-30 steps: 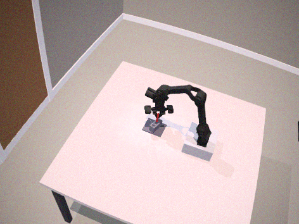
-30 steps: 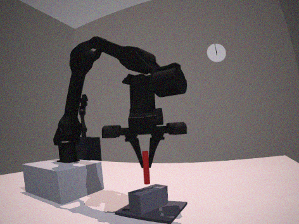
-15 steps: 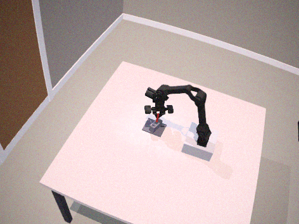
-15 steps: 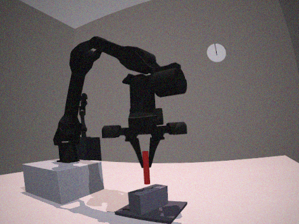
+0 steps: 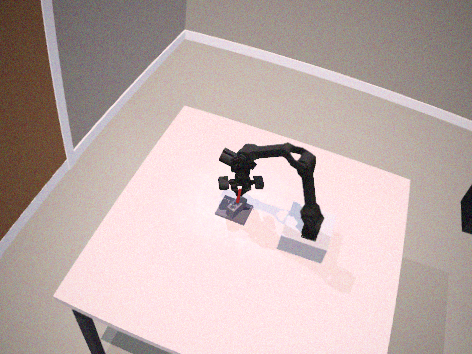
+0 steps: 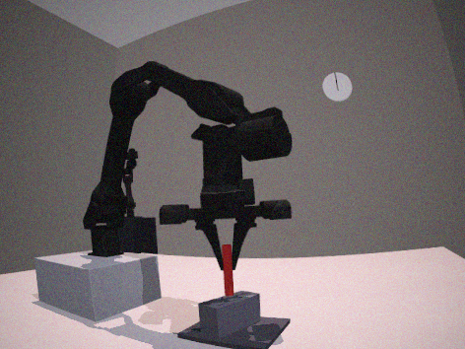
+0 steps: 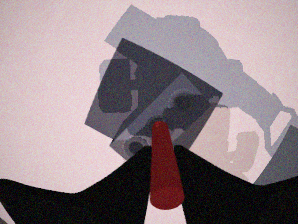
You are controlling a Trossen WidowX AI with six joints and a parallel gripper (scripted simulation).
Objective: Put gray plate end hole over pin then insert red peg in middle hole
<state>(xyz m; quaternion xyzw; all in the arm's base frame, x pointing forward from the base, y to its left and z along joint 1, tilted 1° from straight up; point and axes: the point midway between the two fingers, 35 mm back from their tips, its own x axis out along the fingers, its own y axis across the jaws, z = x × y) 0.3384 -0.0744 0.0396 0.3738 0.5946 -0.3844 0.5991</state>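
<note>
The gray plate lies 6 cm below my gripper tip. The rest, counted from my gripper tip: dark flat base 1 cm ahead, 2 cm to the left, 10 cm below; then red peg right at my gripper tip.
</note>
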